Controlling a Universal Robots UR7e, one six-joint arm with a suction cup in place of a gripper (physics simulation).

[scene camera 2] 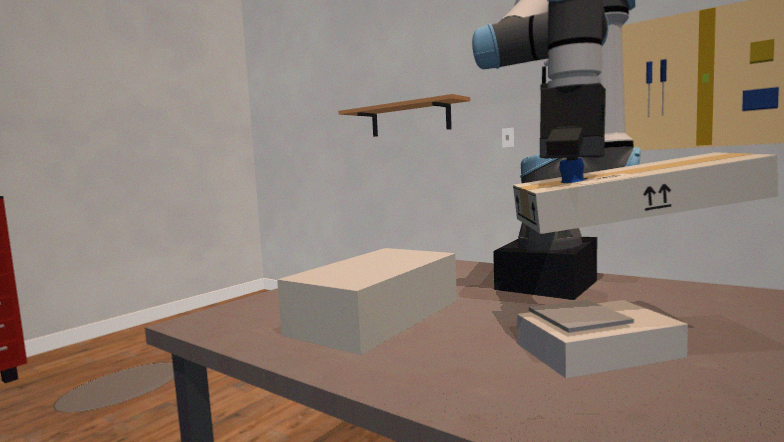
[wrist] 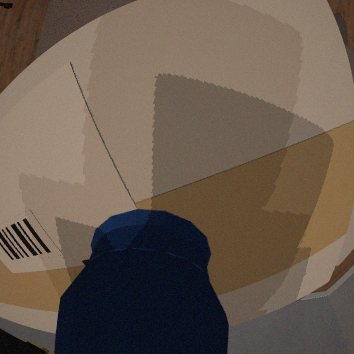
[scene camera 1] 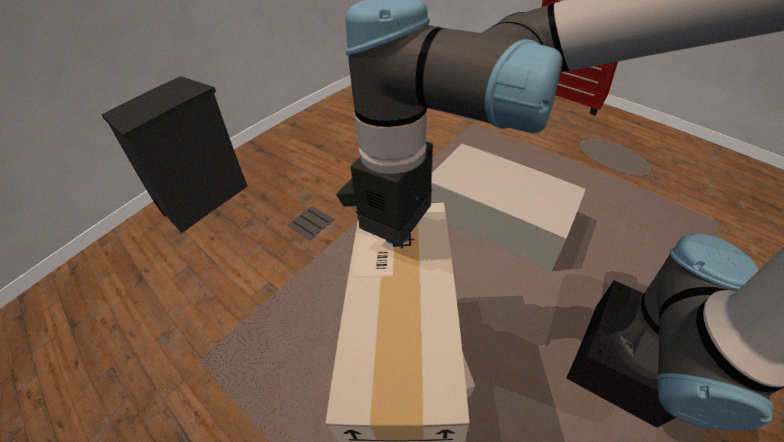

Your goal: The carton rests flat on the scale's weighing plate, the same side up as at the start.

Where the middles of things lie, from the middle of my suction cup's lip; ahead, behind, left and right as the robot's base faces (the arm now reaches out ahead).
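Scene:
The large pale box (scene camera 1: 526, 212) is 410 mm to the right of my suction cup, 50 mm behind it and 240 mm below it; going by their middles, of the things named here the large pale box is the farthest from my suction cup. The scale (scene camera 2: 576, 338) is 50 mm behind my suction cup, 30 mm to the left of it and 260 mm below it. As for the long carton (scene camera 1: 399, 363), it is 80 mm to the left of my suction cup, 60 mm behind it and 30 mm below it. Going by their middles, the long carton is the nearest to my suction cup of the things named here.

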